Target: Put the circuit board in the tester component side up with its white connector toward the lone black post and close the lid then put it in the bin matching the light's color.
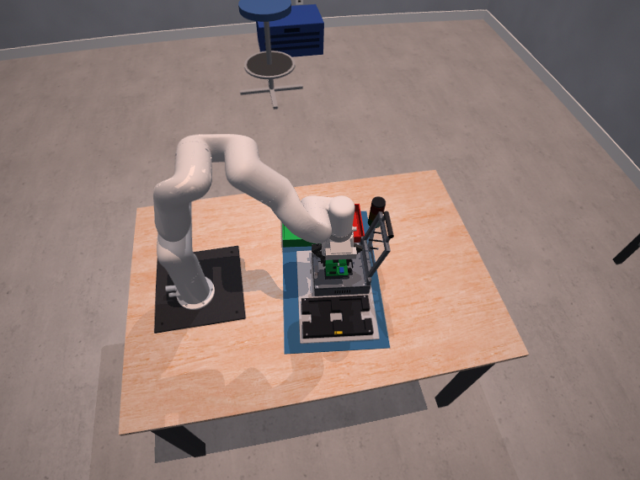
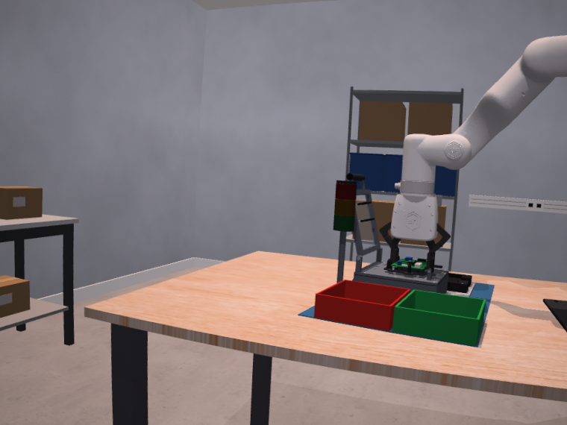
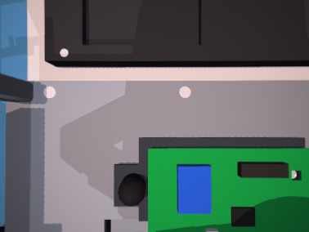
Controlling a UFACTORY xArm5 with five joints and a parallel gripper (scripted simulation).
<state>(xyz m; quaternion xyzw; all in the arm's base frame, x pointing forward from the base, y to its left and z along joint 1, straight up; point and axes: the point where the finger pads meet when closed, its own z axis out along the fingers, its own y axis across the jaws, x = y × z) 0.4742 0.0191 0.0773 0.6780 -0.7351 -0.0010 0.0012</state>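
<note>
My hand is right at the green circuit board. Round my hand: red bin 60 mm ahead, 200 mm to the left, 70 mm below; then lid 120 mm ahead, 10 mm to the right, 100 mm above; then green bin 90 mm behind, 210 mm to the left, 70 mm below.
</note>
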